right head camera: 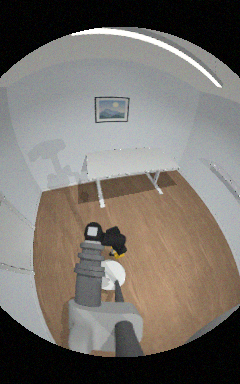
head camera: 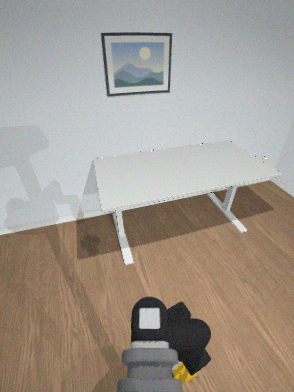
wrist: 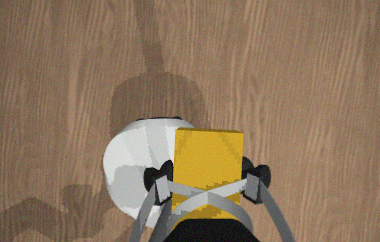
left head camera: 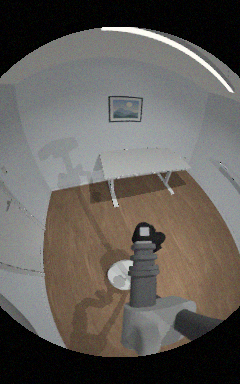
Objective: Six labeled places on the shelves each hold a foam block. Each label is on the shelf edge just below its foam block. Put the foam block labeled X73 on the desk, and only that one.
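A yellow foam block [wrist: 209, 160] [head camera: 184, 373] [right head camera: 119, 254] is held between the two fingertips of my gripper [wrist: 205, 172], which is shut on it. No label shows on the block. The block is above the floor, partly over the white round base in the wrist view. The white desk [head camera: 185, 172] [left head camera: 142, 161] [right head camera: 130, 161] stands against the far wall, ahead of the gripper and apart from it. No block shows on the desk top. The shelves and their labels do not show in these views.
My white round base [wrist: 130, 185] [left head camera: 119, 275] [right head camera: 114, 275] is below the arm. The desk's legs [head camera: 122, 240] [left head camera: 113, 192] stand on the wooden floor [head camera: 210, 280]. A framed picture [head camera: 137, 65] hangs above the desk. Side walls rise to the left and right.
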